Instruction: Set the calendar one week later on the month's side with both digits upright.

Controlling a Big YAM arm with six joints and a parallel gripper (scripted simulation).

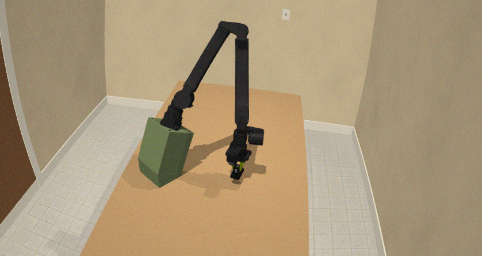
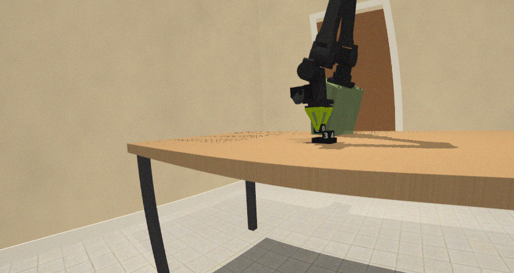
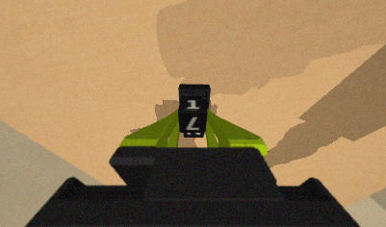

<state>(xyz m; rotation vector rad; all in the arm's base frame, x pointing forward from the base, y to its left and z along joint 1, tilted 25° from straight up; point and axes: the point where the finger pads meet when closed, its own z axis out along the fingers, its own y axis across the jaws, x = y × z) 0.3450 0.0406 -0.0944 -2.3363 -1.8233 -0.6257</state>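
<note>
The black tray is 2 cm to the left of my hand and 4 cm below it.
</note>
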